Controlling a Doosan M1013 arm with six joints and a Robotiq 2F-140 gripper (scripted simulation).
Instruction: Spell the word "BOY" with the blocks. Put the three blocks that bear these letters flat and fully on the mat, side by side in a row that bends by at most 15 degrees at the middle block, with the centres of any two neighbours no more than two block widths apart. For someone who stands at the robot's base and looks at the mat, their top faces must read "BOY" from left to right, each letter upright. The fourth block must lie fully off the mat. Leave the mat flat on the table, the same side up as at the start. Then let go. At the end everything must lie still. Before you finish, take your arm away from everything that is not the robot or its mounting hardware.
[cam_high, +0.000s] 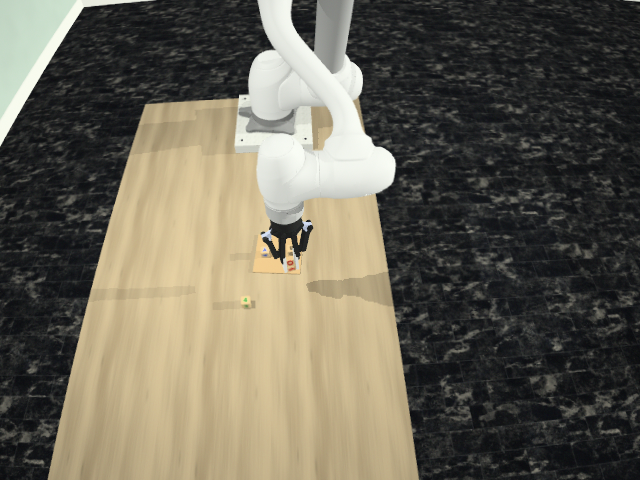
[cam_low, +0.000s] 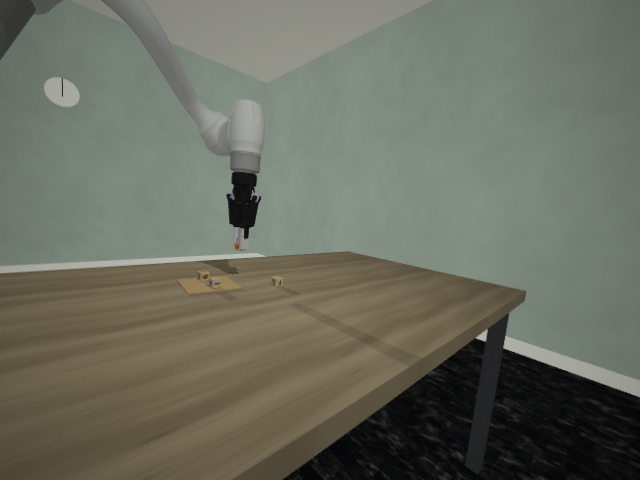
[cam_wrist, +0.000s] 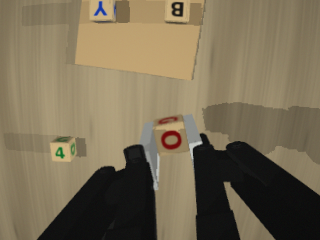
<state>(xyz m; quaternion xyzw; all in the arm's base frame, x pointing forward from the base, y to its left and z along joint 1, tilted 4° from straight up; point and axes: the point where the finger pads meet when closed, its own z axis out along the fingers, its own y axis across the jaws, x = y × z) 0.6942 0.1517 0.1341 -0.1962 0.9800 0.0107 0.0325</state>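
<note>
My hand is 13 cm above the tan square mat, 11 cm past it and 5 cm to the left of it.
</note>
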